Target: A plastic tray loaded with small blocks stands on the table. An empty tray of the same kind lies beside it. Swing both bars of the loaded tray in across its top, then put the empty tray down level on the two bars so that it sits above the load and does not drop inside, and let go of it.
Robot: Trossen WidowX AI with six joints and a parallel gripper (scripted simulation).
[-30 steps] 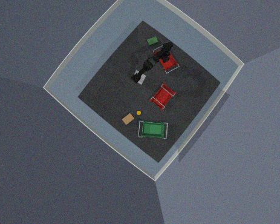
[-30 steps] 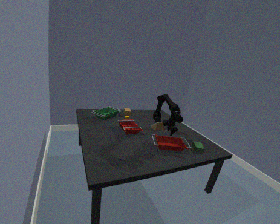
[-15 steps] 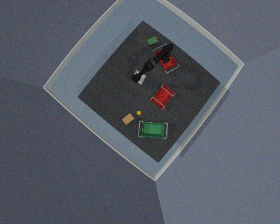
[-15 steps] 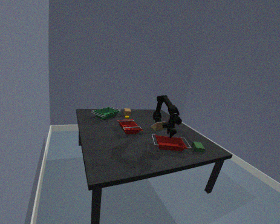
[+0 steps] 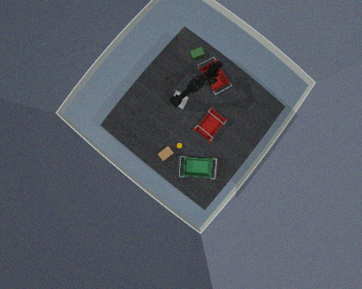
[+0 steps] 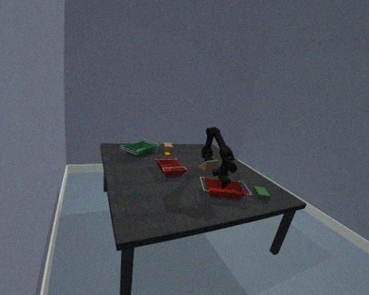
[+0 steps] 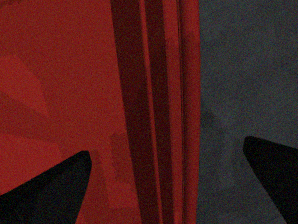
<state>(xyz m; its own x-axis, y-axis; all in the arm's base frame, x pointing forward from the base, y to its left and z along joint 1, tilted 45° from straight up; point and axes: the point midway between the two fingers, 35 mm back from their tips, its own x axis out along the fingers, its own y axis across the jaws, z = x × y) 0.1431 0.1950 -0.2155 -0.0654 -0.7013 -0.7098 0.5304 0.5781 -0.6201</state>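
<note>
Now: the red tray 7 cm to the left of my gripper tip, 4 cm ahead of it and 3 cm above it. The rest, counted from my gripper tip: green block (21 cm behind, 20 cm to the left, 1 cm above); then tan block (77 cm to the right, 2 cm above, 1 cm behind); then yellow piece (65 cm to the right, 7 cm ahead).
</note>
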